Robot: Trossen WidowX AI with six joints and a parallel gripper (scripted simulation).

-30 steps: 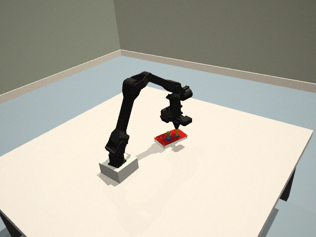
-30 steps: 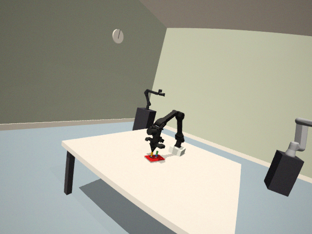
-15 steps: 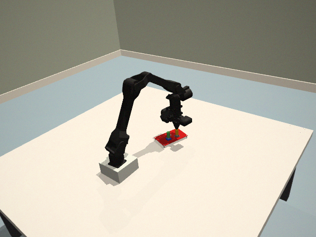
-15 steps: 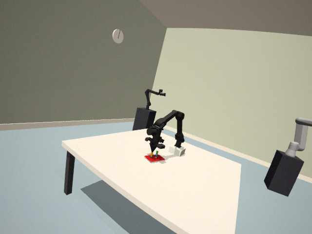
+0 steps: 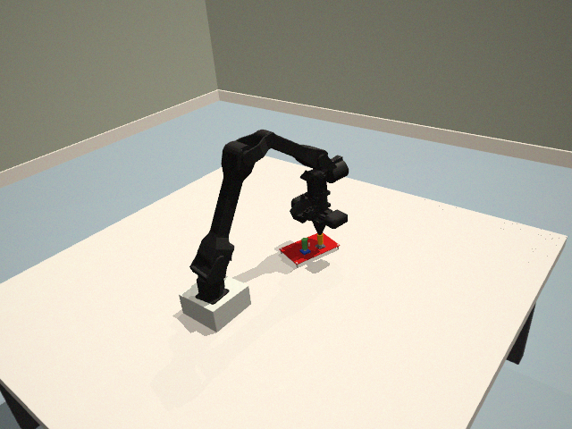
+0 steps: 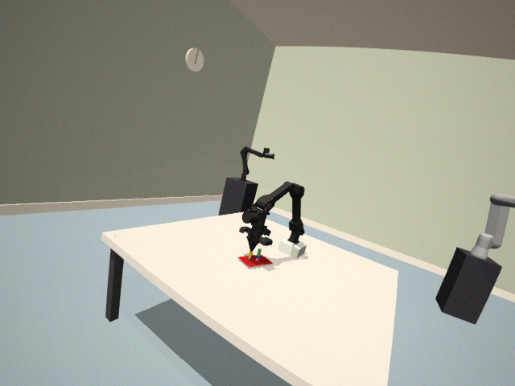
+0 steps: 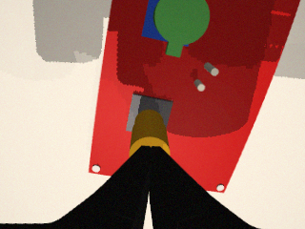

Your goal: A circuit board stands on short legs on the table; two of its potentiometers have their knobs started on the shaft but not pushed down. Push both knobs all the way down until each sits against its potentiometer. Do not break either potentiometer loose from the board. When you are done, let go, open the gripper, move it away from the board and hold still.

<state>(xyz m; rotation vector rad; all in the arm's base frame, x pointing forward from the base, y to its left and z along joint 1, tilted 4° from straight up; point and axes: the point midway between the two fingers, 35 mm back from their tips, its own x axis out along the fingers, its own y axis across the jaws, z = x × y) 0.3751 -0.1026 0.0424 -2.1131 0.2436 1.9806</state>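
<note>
The orange knob lies 20 mm below my gripper tip. From my gripper tip the other things lie so: green knob: 50 mm behind, 20 mm to the left, 10 mm below.
</note>
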